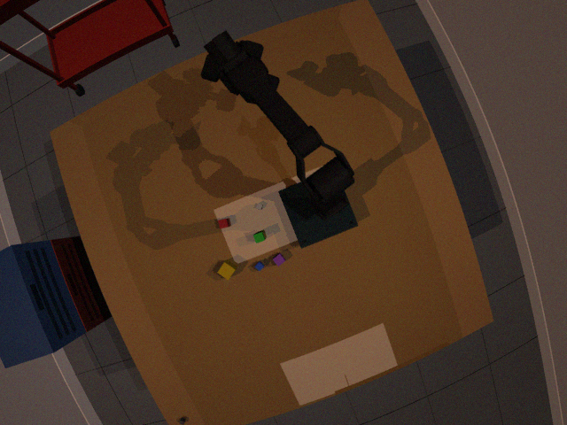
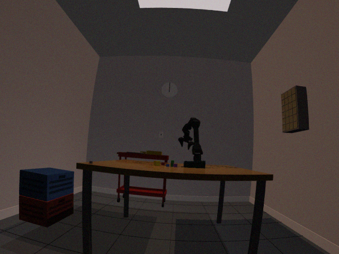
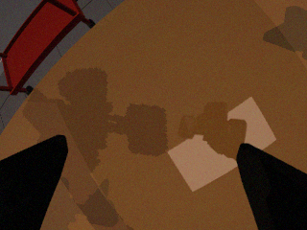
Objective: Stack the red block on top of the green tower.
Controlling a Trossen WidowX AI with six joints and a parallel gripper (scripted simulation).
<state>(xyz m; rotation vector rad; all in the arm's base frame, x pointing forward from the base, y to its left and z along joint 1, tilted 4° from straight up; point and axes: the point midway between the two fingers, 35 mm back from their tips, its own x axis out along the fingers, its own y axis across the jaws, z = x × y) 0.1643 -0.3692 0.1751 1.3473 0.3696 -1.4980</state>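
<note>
The red block is 380 mm to the left of my gripper tip, 170 mm below it and 150 mm ahead of it. The rest, counted from my gripper tip: blue cube: 540 mm to the left, 170 mm below, 70 mm ahead; white cube: 350 mm to the left, 180 mm below, 30 mm ahead; purple cube: 530 mm to the left, 170 mm below.
</note>
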